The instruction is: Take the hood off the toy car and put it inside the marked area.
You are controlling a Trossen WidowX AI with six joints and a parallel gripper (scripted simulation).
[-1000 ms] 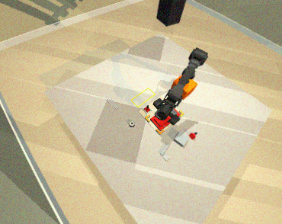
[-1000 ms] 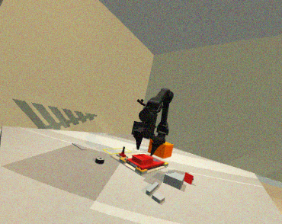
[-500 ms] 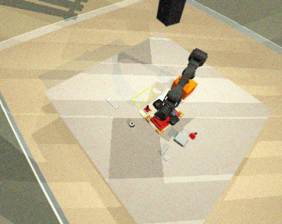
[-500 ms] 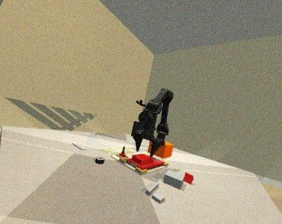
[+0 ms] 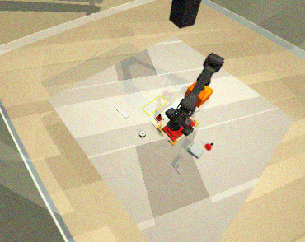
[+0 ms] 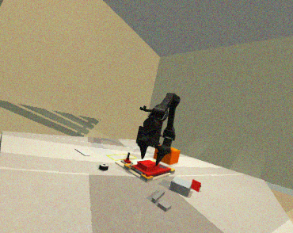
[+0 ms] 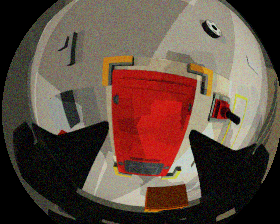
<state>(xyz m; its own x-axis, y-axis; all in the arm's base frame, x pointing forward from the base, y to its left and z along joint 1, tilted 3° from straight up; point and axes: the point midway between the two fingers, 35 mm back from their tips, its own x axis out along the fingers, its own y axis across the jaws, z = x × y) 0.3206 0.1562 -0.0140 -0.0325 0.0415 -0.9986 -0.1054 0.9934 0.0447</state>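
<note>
Right now the red hood is 10 mm below my gripper tip. The rest, counted from my gripper tip: black-and-white wheel: 190 mm ahead, 80 mm to the right, 40 mm below.
</note>
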